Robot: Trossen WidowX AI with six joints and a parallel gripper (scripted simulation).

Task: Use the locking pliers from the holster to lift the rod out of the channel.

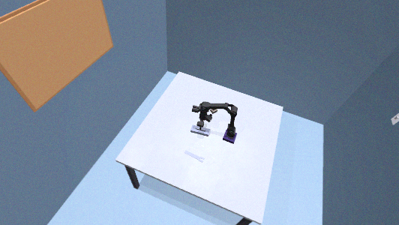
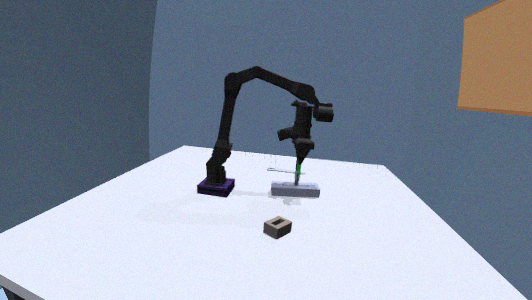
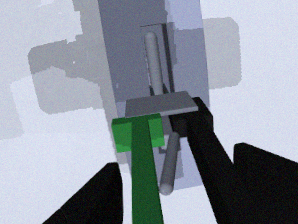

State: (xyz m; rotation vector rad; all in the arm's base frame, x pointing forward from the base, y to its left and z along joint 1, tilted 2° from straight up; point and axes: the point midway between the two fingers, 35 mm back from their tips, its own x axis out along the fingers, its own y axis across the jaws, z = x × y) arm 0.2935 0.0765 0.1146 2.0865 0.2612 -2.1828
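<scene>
The pale rod is 90 mm below my gripper tip. The rest, counted from my gripper tip: grey channel block (110 mm below); then black handle (10 mm to the left); then thin grey lever (right at my gripper tip).
</scene>
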